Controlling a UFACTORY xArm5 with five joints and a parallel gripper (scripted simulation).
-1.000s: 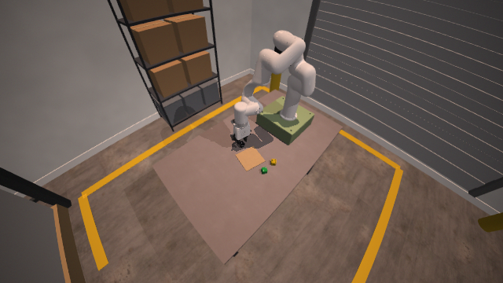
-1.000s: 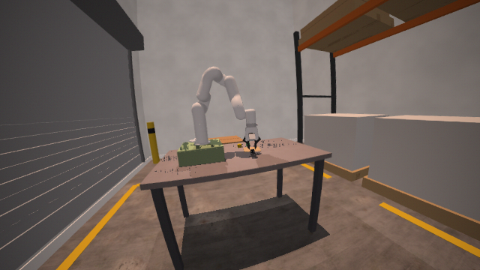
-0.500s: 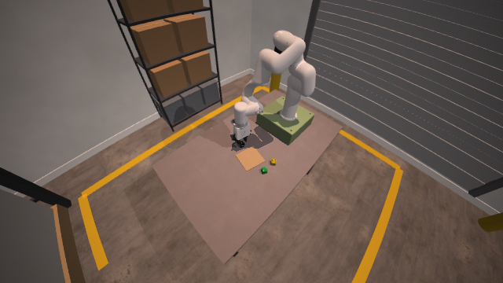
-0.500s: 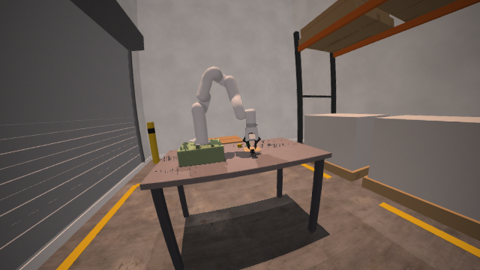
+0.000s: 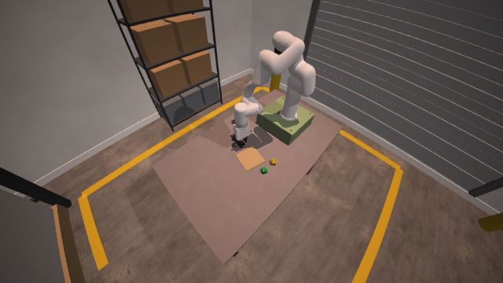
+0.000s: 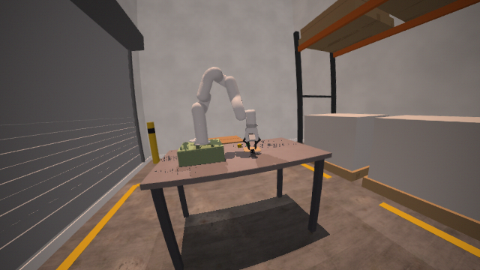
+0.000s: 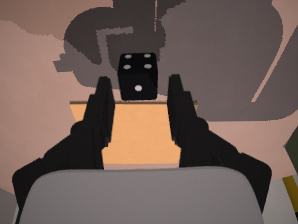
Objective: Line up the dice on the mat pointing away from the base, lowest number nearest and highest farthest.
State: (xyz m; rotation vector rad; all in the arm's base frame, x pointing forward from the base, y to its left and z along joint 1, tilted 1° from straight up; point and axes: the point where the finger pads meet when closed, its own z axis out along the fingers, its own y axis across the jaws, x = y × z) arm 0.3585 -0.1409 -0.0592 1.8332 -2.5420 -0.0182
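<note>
The black die is 4 cm below my hand. From my hand the other things lie so: green die 23 cm to the left, 7 cm ahead, 4 cm below; orange mat 10 cm to the left, 5 cm below, 5 cm ahead; yellow die 24 cm to the left, 4 cm below, 1 cm behind.
</note>
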